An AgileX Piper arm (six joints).
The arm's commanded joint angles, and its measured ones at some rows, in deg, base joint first. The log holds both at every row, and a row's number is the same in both.
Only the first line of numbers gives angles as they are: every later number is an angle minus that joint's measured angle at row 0.
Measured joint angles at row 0:
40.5, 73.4, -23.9, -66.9, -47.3, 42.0
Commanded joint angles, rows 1 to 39:
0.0, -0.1, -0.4, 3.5, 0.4, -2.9
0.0, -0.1, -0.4, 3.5, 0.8, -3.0
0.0, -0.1, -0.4, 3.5, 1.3, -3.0
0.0, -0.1, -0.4, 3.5, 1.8, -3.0
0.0, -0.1, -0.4, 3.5, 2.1, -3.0
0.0, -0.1, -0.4, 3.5, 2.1, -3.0
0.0, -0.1, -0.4, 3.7, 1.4, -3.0
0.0, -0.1, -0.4, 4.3, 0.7, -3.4
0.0, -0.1, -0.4, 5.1, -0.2, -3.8
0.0, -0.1, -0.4, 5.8, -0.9, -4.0
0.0, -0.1, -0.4, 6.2, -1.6, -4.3
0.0, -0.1, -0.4, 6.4, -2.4, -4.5
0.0, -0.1, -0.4, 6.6, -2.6, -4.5
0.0, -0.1, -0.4, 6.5, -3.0, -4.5
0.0, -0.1, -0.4, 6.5, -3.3, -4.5
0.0, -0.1, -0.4, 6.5, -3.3, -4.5
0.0, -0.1, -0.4, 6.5, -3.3, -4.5
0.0, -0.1, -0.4, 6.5, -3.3, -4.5
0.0, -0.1, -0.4, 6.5, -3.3, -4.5
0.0, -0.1, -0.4, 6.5, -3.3, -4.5
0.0, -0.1, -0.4, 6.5, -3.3, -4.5
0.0, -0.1, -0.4, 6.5, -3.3, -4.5
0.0, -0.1, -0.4, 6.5, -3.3, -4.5
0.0, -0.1, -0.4, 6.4, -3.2, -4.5
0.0, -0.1, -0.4, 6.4, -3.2, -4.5
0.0, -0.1, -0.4, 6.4, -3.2, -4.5
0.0, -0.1, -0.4, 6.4, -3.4, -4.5
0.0, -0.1, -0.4, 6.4, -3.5, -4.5
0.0, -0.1, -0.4, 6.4, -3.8, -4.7
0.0, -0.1, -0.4, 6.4, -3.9, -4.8
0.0, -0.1, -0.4, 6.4, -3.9, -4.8
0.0, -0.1, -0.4, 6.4, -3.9, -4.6
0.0, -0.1, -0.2, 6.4, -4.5, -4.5
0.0, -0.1, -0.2, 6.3, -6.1, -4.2
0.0, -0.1, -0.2, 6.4, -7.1, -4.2
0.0, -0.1, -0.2, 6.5, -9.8, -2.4
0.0, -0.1, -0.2, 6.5, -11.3, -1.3
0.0, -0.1, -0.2, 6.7, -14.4, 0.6
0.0, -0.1, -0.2, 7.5, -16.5, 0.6
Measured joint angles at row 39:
-0.6, 0.2, 0.4, 7.0, -2.1, -1.7
